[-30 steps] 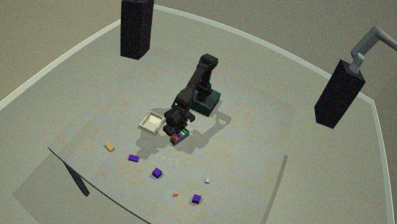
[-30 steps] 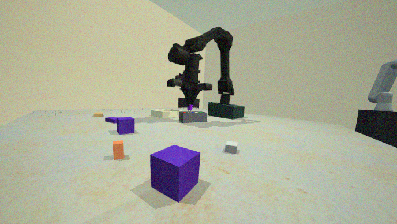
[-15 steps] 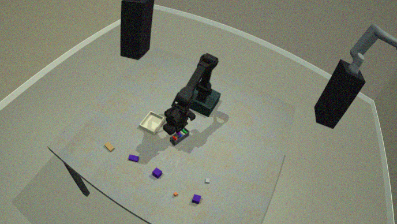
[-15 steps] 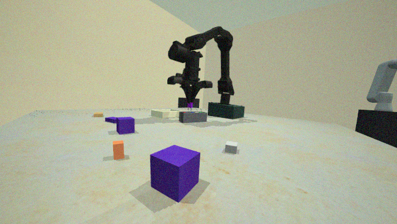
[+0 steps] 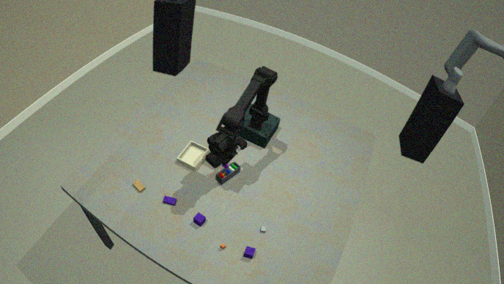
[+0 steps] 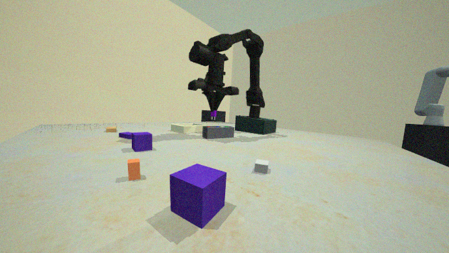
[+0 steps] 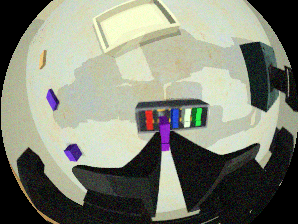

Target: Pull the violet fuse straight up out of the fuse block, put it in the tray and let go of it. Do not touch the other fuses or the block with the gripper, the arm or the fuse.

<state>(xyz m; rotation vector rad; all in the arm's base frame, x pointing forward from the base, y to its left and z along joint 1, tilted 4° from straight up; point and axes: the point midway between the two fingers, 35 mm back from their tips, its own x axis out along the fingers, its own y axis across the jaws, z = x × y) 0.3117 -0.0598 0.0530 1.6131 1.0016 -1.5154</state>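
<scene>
Right now the cream tray is 5 cm behind my gripper tip, 17 cm to the right of it and 9 cm below it. Round my gripper tip: violet fuse 1 cm below; then small orange block 34 cm ahead, 11 cm to the left, 8 cm below; then flat purple block 22 cm ahead, 17 cm to the right, 9 cm below.
</scene>
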